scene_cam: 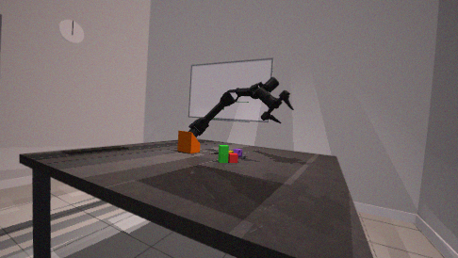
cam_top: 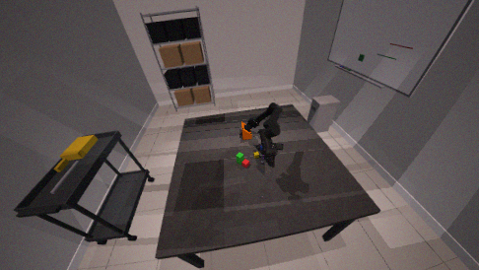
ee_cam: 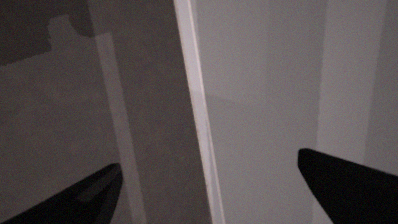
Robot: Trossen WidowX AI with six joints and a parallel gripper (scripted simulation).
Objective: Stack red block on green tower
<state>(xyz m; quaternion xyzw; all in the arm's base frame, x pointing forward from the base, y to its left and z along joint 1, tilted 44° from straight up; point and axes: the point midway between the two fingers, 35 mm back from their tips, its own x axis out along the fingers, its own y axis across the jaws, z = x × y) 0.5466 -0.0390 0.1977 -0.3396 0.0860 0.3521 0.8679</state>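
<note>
Now: the red block 230 mm below my gripper tip, 220 mm behind it and 140 mm to the right of it. From my gripper tip the other things lie so: yellow block (300 mm behind, 230 mm below, 50 mm to the right); blue block (380 mm behind, 240 mm below); purple block (290 mm behind, 230 mm below, 20 mm to the left).
</note>
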